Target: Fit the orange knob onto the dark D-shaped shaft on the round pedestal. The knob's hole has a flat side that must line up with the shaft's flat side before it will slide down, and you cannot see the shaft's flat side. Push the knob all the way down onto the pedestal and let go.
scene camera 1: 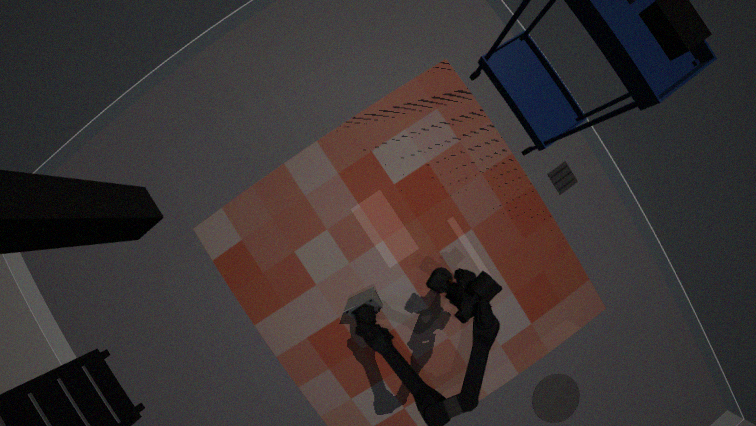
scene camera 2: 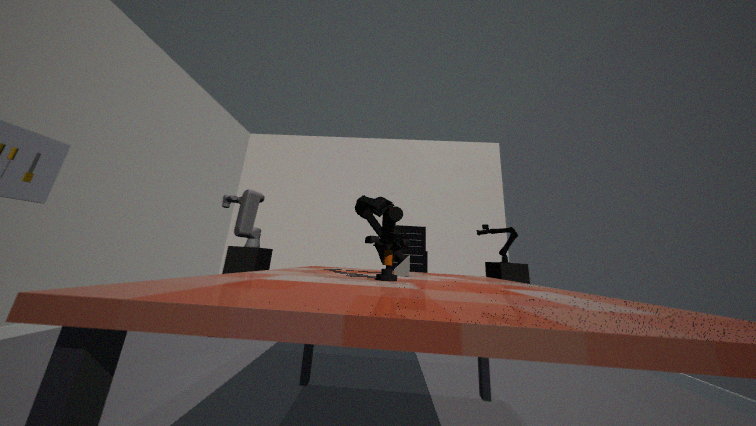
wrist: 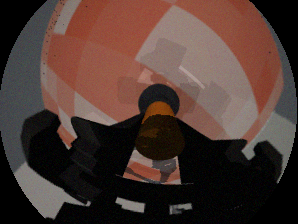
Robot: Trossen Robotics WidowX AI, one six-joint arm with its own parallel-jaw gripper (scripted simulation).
Labels:
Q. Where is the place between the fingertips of my gripper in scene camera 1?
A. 446,283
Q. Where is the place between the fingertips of my gripper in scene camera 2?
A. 387,262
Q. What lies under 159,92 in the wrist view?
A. A dark round pedestal.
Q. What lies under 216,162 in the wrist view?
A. My gripper.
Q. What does my gripper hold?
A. An orange knob.

